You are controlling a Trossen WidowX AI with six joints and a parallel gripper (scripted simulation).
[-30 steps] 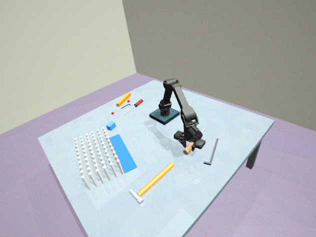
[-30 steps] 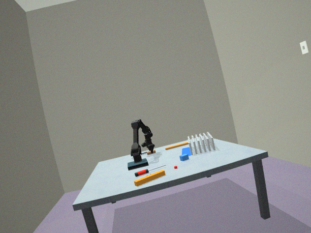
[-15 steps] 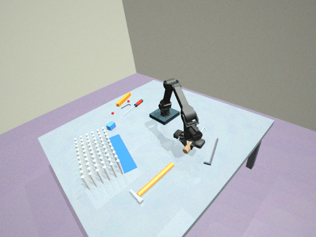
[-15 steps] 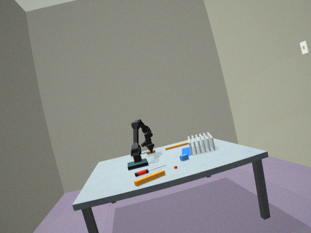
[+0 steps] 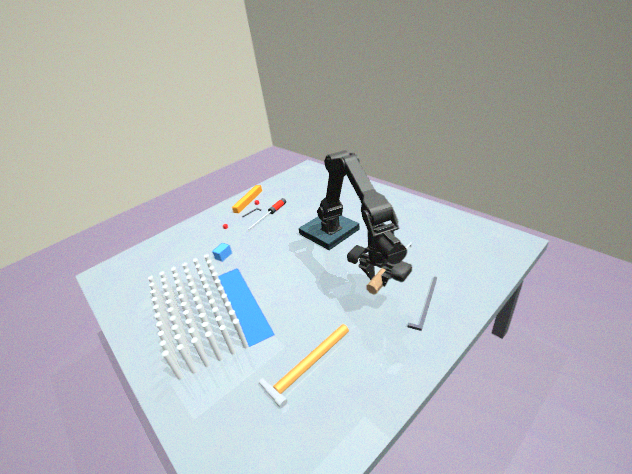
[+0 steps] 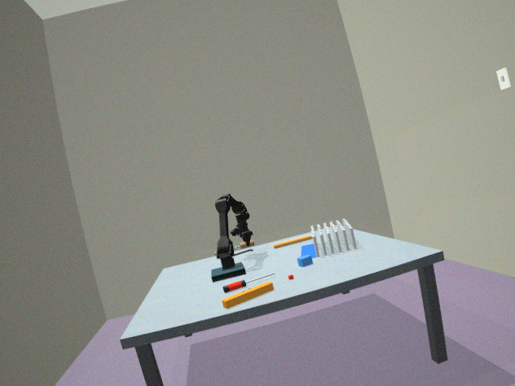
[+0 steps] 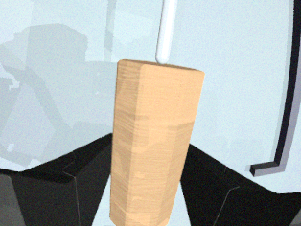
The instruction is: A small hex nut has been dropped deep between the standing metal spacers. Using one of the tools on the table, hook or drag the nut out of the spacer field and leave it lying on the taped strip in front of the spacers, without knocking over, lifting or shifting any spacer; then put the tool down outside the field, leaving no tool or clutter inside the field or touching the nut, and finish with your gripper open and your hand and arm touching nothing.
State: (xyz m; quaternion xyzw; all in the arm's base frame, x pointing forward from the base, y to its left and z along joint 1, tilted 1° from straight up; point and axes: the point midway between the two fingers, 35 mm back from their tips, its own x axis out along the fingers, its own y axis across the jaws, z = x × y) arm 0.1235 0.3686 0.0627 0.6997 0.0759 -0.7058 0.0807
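Now: the thin-rod tool 10 cm behind my gripper tip, 2 cm to the right of it and 1 cm above it. Round my gripper tip: hex key 79 cm to the right, 6 cm below, 1 cm behind; then blue taped strip 33 cm ahead, 30 cm to the right, 6 cm below; then blue block 59 cm to the right, 26 cm ahead, 4 cm below.
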